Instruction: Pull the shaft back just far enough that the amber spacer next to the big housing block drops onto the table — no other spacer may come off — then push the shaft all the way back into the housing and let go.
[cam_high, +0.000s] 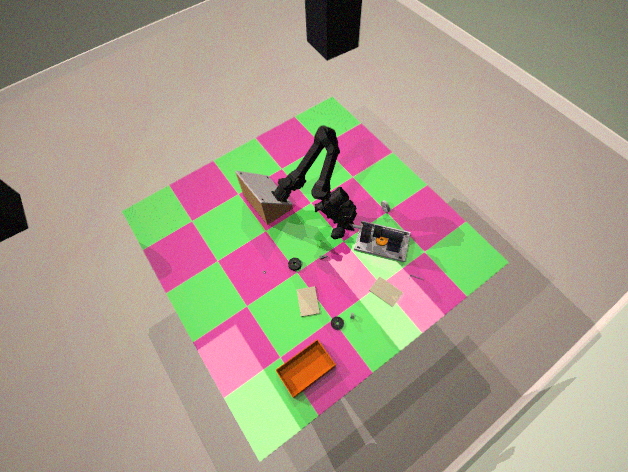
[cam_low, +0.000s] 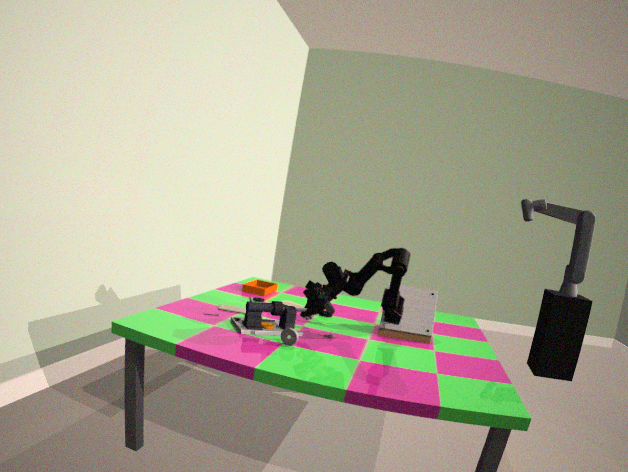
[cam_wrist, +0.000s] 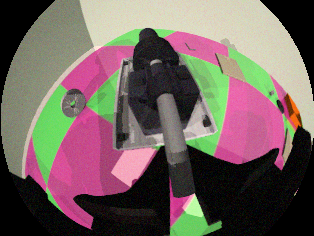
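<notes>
Right now the grey shaft is 50 mm ahead of my gripper tip, 40 mm to the left of it and 30 mm above it. From my gripper tip the other things lie so: grey gear (200 mm to the left, 30 mm behind, 20 mm below); amber spacer (100 mm ahead, 90 mm to the left, 40 mm below); orange tray (490 mm to the right, 390 mm ahead, 40 mm below).
</notes>
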